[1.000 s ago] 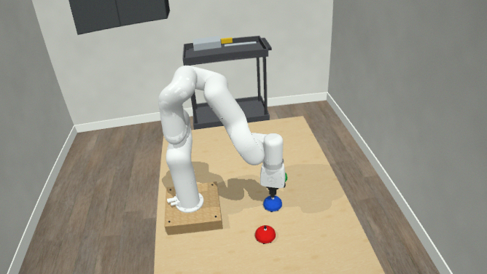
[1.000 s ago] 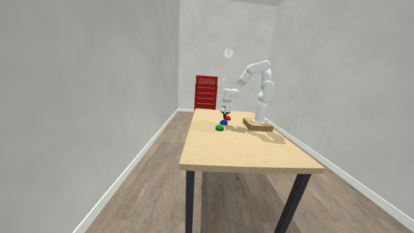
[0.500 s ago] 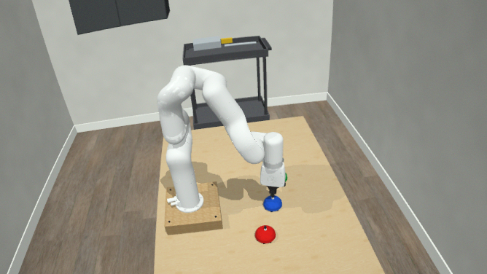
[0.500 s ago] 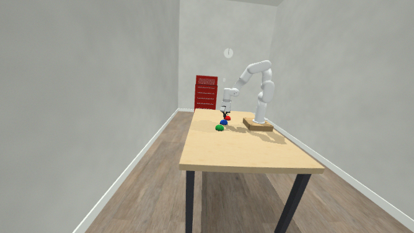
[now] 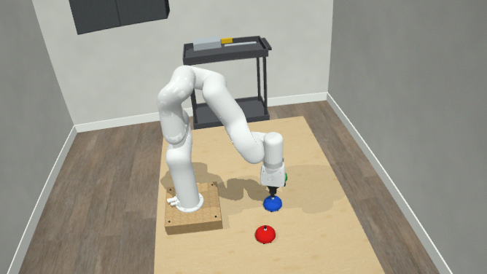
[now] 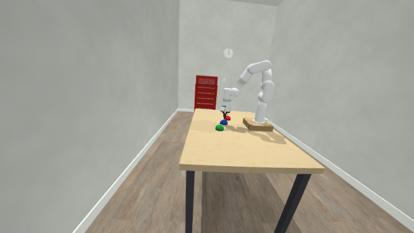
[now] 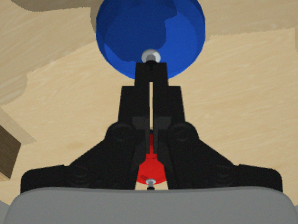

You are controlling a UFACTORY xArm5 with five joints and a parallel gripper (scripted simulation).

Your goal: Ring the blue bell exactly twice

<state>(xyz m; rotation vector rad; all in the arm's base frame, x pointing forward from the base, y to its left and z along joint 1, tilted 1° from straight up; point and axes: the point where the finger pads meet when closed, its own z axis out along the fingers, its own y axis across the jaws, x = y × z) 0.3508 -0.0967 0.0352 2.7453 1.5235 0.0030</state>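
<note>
The blue bell lies 5 cm below my hand. From my hand the other things lie so: green bell (15 cm to the left, 9 cm ahead, 5 cm below); then red bell (15 cm to the right, 9 cm behind, 5 cm below).
</note>
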